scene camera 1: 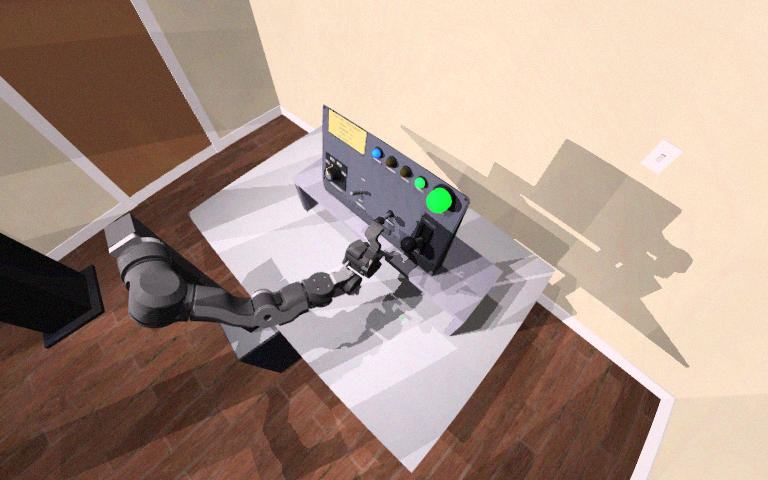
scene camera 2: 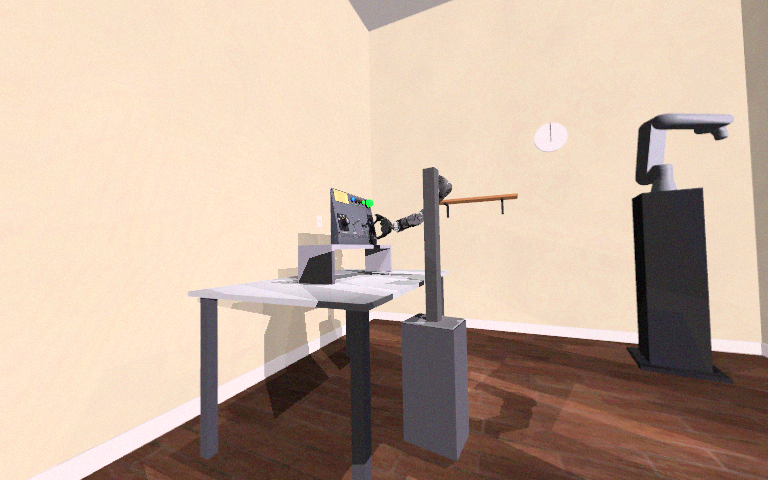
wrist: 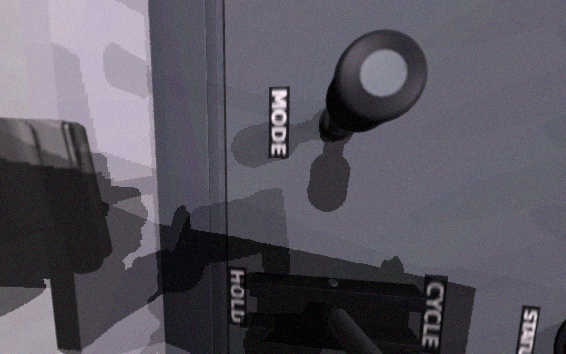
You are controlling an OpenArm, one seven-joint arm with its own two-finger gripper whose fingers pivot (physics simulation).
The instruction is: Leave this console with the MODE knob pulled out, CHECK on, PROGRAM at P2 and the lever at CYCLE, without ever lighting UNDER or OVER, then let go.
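Note:
The console [scene camera 1: 378, 183] [scene camera 2: 355, 234] stands upright. My gripper [scene camera 1: 387, 242] [scene camera 2: 376, 226] is open in front of the MODE knob [scene camera 1: 389, 215] [wrist: 382, 72]; one finger [wrist: 50, 200] shows at the left of the wrist view. The knob stands off the panel on a short stem, nothing touching it there. The lever [scene camera 1: 408, 243] [wrist: 352, 332] has its foot between the HOLD and CYCLE labels; its exact setting is unclear. The PROGRAM knob [scene camera 1: 333, 172] and what looks like the CHECK switch [scene camera 1: 360, 193] are too small to read. The blue lamp [scene camera 1: 376, 152], small green lamp [scene camera 1: 419, 182] and large green dome [scene camera 1: 438, 199] are lit.
Two dark lamps [scene camera 1: 391, 161] [scene camera 1: 405, 171] sit between the blue and small green ones; their labels are unreadable. A yellow note [scene camera 1: 347, 131] [scene camera 2: 340, 196] is at the console's upper left. The console stands on a riser [scene camera 2: 317, 257] on the white table [scene camera 1: 404, 430] [scene camera 2: 249, 293], near the wall.

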